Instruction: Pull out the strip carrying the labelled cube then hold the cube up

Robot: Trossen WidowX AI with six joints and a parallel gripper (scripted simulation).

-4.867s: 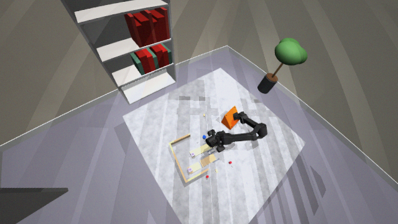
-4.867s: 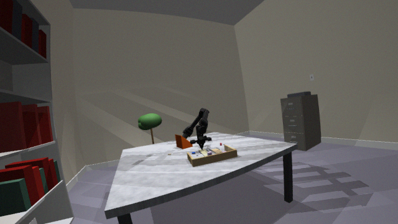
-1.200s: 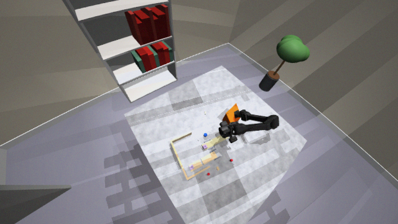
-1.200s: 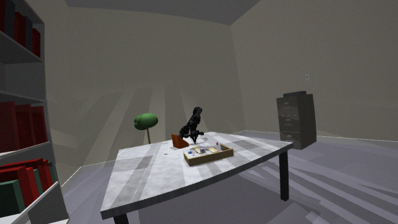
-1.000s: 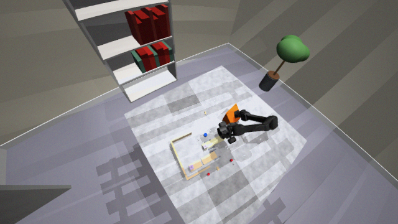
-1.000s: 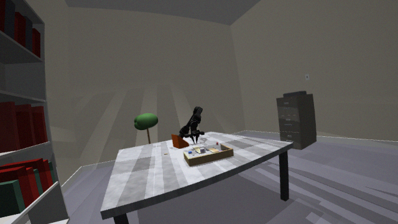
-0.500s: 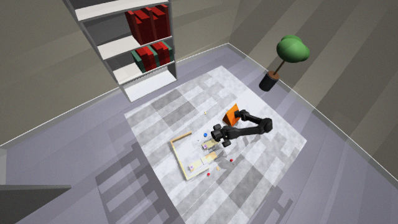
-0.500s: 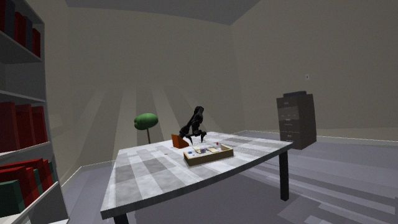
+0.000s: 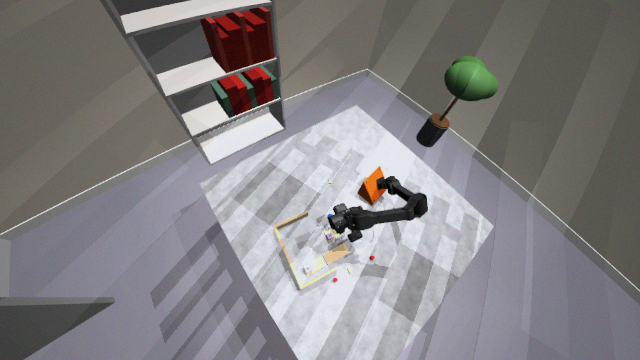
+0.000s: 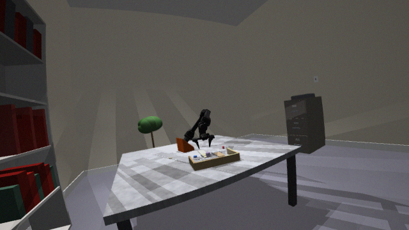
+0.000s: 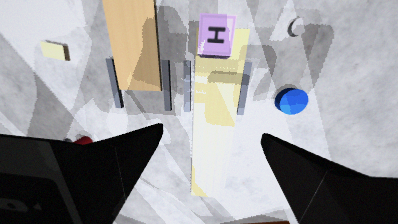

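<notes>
Now: the blue disc 10 mm ahead of my gripper tip, 100 mm to the right of it and 50 mm below it. The rest, counted from my gripper tip: tan chip: 90 mm ahead, 190 mm to the left, 50 mm below.
</notes>
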